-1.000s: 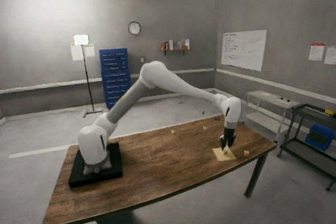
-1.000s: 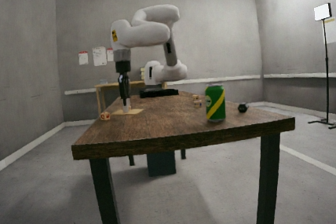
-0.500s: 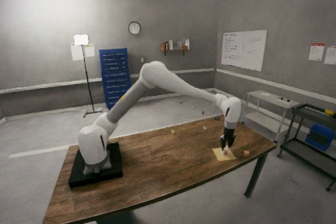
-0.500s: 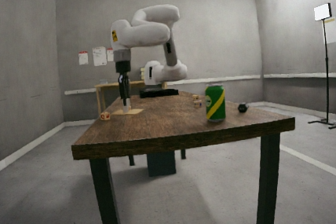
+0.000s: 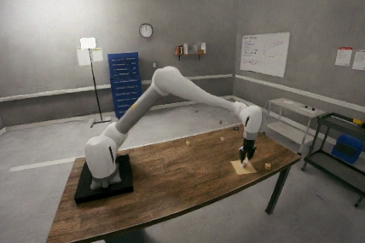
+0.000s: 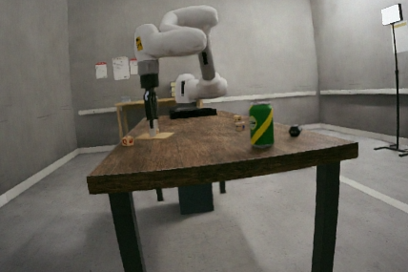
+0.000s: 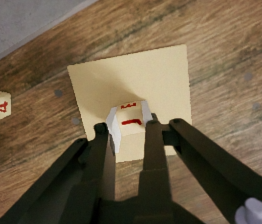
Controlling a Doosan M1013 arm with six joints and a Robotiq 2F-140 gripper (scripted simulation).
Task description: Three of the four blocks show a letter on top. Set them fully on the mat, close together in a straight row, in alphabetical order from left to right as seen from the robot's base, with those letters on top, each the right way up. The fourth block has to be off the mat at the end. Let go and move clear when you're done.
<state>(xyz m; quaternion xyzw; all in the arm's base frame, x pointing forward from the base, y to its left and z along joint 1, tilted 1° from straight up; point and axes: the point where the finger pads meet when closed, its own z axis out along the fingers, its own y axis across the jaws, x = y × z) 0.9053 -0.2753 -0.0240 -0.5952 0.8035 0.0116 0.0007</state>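
The tan mat is 40 mm below my hand. The rest, counted from my hand: green can: 410 mm ahead, 290 mm to the left, 30 mm above; then dark object: 330 mm ahead, 460 mm to the left, 20 mm below.
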